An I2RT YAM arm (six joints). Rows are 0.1 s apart.
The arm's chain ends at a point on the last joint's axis. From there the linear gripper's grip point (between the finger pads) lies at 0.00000 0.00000 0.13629 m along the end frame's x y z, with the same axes.
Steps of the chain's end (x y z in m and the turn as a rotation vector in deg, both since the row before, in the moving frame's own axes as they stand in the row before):
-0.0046 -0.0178 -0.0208 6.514 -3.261 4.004
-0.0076 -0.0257 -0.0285 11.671 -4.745 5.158
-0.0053 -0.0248 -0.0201 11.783 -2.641 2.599
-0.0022 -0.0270 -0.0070 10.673 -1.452 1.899
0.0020 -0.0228 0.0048 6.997 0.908 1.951
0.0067 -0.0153 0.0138 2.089 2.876 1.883
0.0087 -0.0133 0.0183 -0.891 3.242 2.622
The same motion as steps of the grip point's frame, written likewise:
-0.0118 -0.0335 -0.0219 6.514 -3.261 4.004
-0.0175 -0.0537 -0.0318 11.671 -4.745 5.158
-0.0109 -0.0528 -0.0231 11.783 -2.641 2.599
-0.0052 -0.0523 -0.0094 10.673 -1.452 1.899
0.0044 -0.0394 0.0038 6.997 0.908 1.951
0.0136 -0.0202 0.0135 2.089 2.876 1.883
0.0164 -0.0110 0.0181 -0.891 3.242 2.622

